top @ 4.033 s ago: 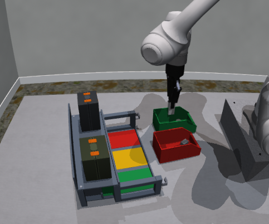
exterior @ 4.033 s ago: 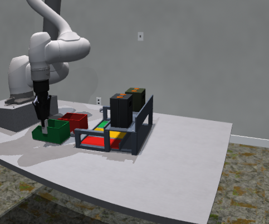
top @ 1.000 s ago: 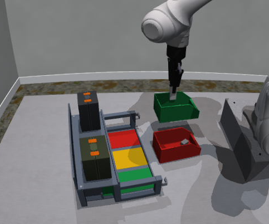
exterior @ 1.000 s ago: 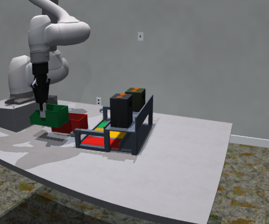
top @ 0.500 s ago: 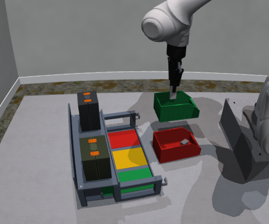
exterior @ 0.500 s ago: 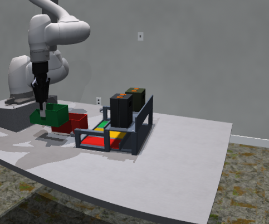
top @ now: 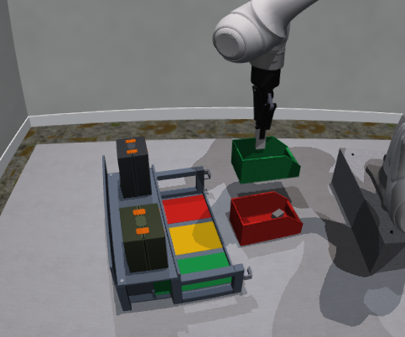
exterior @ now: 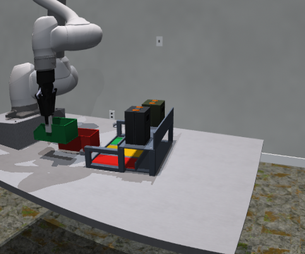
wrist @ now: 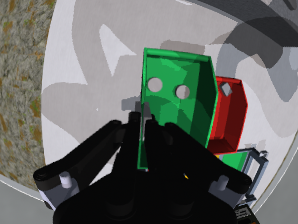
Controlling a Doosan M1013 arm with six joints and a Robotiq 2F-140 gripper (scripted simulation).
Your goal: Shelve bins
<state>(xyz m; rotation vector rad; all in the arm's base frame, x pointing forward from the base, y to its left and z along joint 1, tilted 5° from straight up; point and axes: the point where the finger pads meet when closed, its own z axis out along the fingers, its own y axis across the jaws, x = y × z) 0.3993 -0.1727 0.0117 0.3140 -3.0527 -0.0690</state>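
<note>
Right now the green bin is 50 mm to the left of my hand, 40 mm below it and 10 mm behind it. Also, from my hand: red bin 190 mm to the left, 120 mm below, 10 mm behind.
</note>
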